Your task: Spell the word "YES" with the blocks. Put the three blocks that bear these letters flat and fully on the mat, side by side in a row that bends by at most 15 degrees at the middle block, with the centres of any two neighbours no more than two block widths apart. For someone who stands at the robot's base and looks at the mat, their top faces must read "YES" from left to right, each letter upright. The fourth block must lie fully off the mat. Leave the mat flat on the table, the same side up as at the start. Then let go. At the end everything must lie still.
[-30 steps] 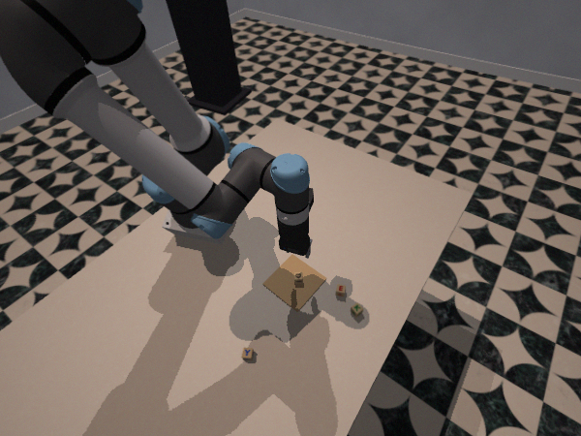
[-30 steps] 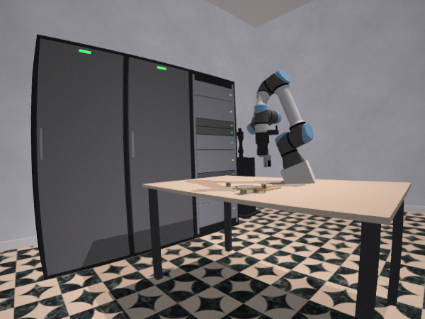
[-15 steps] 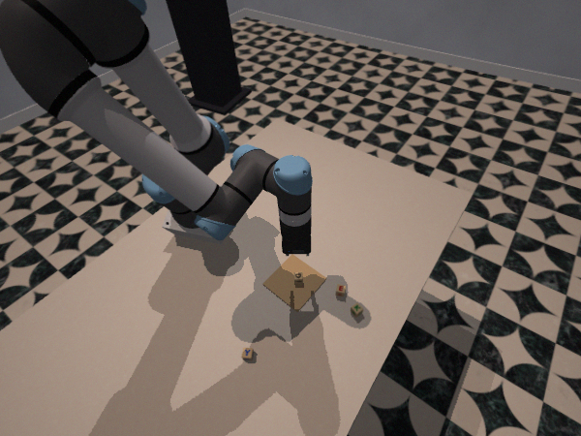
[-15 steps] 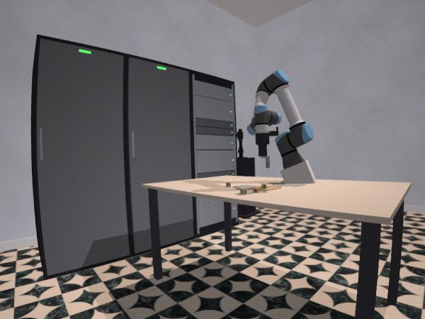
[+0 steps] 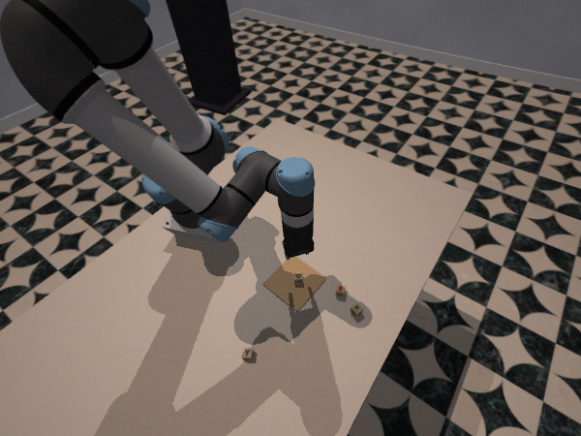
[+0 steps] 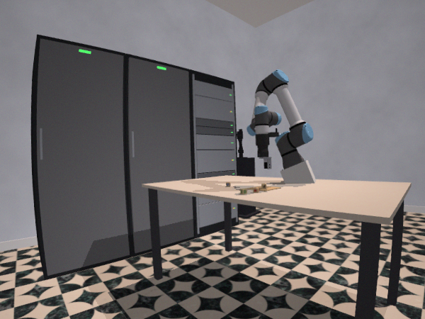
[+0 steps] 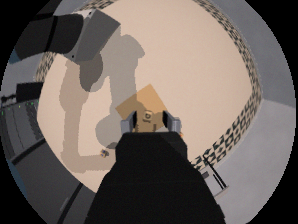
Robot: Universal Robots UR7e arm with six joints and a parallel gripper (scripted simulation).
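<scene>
My hand is 1 cm short of the S block, 2 cm to the left of it and 11 cm above it. Round my hand: mat 3 cm to the right, 13 cm below.
</scene>
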